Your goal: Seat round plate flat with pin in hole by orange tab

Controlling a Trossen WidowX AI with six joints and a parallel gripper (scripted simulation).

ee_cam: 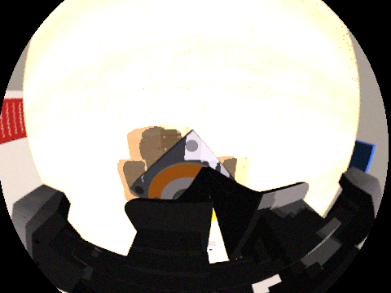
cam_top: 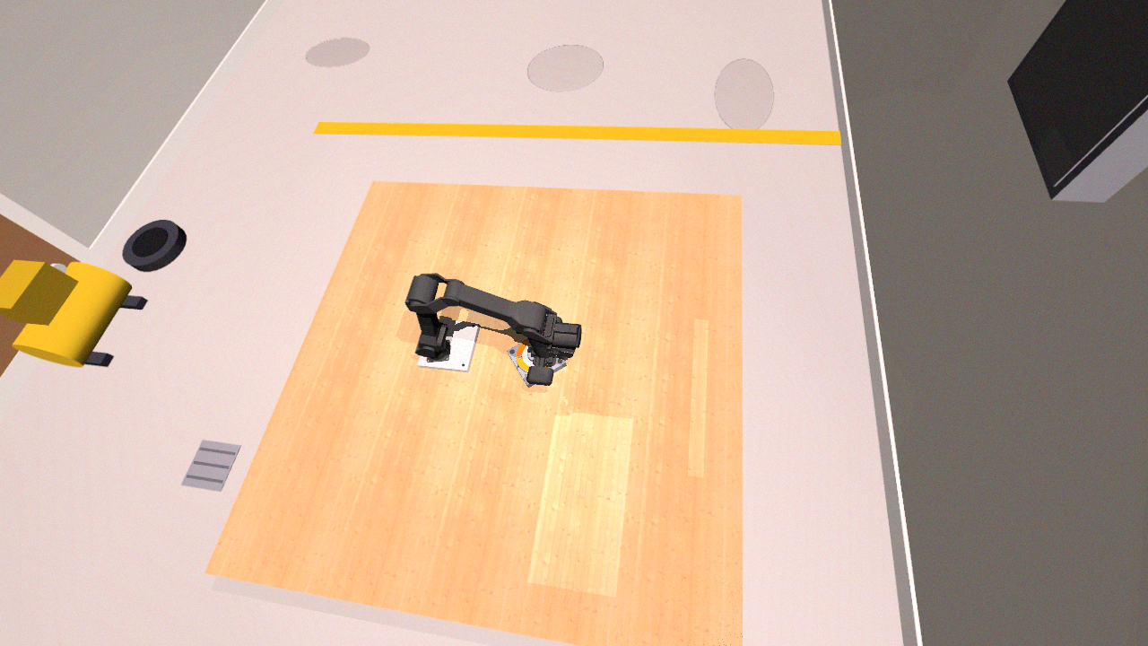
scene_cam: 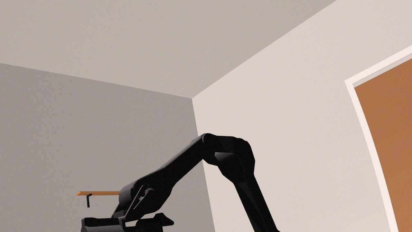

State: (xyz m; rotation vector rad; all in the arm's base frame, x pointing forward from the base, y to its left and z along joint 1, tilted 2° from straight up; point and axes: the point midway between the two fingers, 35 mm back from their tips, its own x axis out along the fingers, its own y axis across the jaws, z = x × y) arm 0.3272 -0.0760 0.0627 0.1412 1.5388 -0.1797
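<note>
Right now my gripper tip is 3 cm past the round plate, 1 cm to the right of it and 1 cm above it. Also, from my gripper tip: square grey base 4 cm behind, 3 cm to the left, 2 cm below.
</note>
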